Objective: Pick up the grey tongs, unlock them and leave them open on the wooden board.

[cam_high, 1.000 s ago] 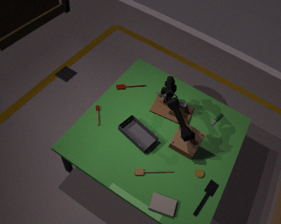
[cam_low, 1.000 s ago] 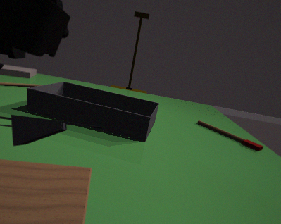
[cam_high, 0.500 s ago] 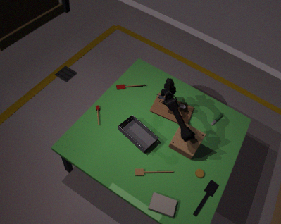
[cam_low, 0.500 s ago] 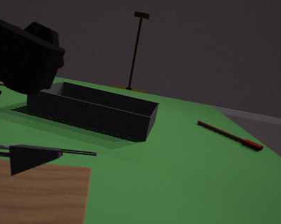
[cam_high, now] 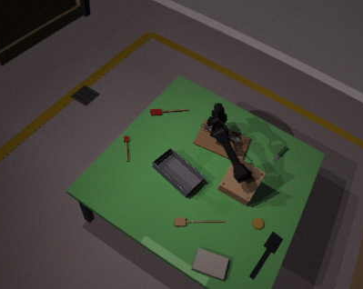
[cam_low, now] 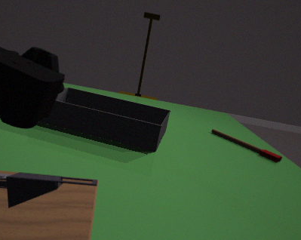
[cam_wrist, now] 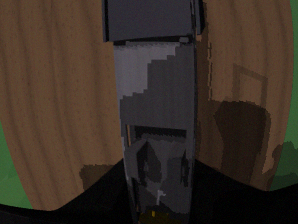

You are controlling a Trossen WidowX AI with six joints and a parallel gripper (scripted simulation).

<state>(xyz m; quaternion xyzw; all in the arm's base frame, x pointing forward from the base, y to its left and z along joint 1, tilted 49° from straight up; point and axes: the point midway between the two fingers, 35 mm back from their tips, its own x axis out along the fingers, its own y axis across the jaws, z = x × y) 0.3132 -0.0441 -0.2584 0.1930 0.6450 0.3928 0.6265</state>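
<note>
The yellow lock tab is 1 cm behind my gripper tip and 4 cm above it. Also, from my gripper tip: roasting tin (1 cm ahead, 41 cm to the left, 2 cm below); then wooden board (6 cm behind, 1 cm to the right, 4 cm below); then green object (44 cm behind, 20 cm to the right, 4 cm below).
</note>
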